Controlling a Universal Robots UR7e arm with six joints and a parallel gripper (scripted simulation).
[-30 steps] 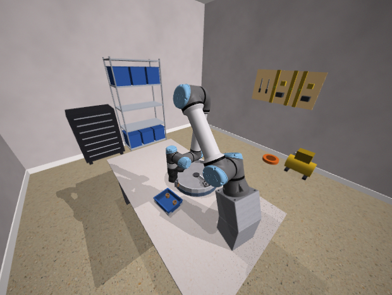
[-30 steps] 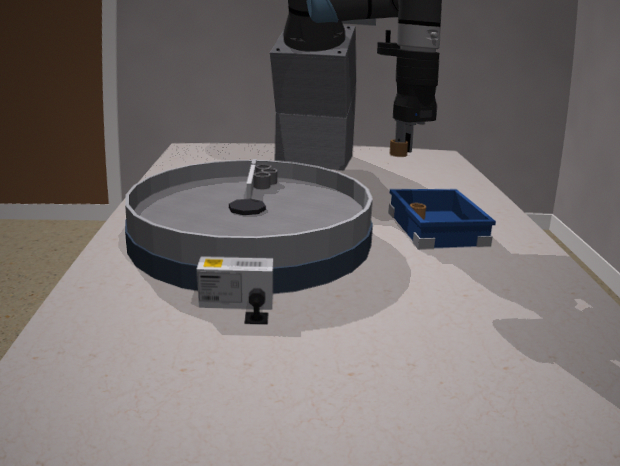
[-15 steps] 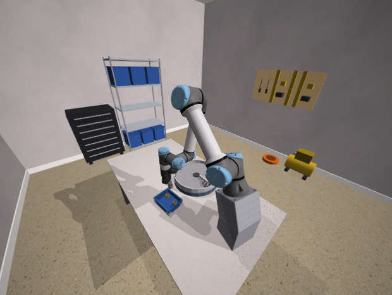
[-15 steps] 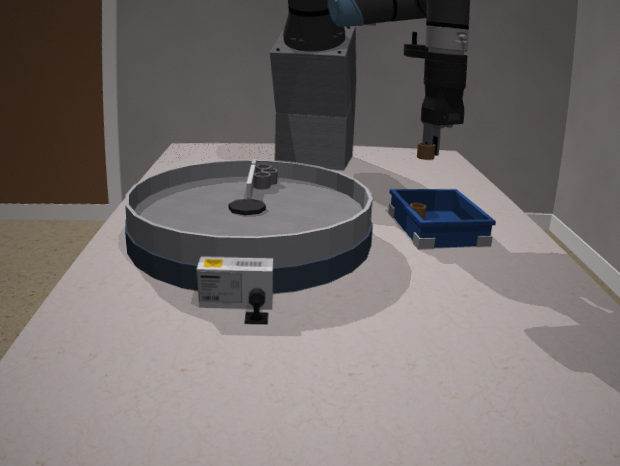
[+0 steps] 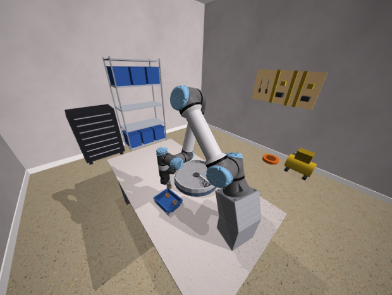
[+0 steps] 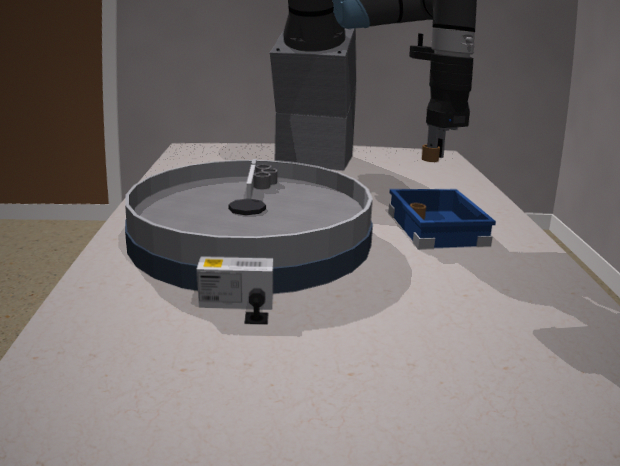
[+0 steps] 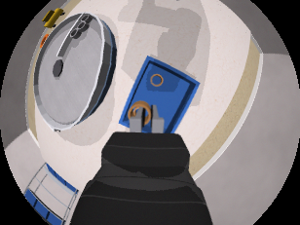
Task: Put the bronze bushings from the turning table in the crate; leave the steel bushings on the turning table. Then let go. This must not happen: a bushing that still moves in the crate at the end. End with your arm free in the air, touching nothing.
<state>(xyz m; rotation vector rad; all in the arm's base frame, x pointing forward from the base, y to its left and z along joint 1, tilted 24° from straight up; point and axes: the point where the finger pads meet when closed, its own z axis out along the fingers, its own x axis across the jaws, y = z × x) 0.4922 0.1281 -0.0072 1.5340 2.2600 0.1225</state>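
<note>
Right now my hand is 20 mm to the right of the blue crate and 140 mm above it. Round my hand: grey turning table 10 mm behind, 340 mm to the right, 110 mm below.
</note>
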